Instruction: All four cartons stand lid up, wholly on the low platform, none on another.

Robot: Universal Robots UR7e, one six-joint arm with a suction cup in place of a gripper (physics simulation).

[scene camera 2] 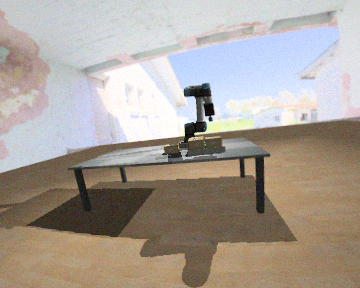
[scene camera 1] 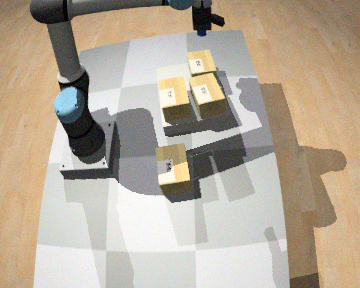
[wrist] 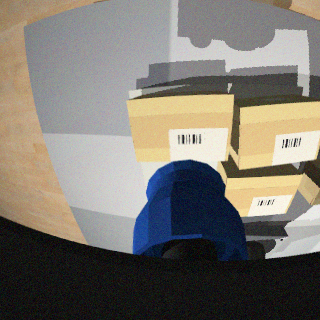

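Observation:
My suction gripper is open, with no carton on its blue cup, raised above the far end of the table. Three tan cartons stand side by side on the low platform: a back carton, a front right carton and a front left carton. The fourth carton rests on the table, apart from the platform. Barcode labels show on the cartons' upper faces.
The arm's base plate stands on the table, left of the platform in scene camera 1. The upper arm reaches over the table's far end. The wooden floor lies beyond the table's edges. Dark shadows fall around the cartons.

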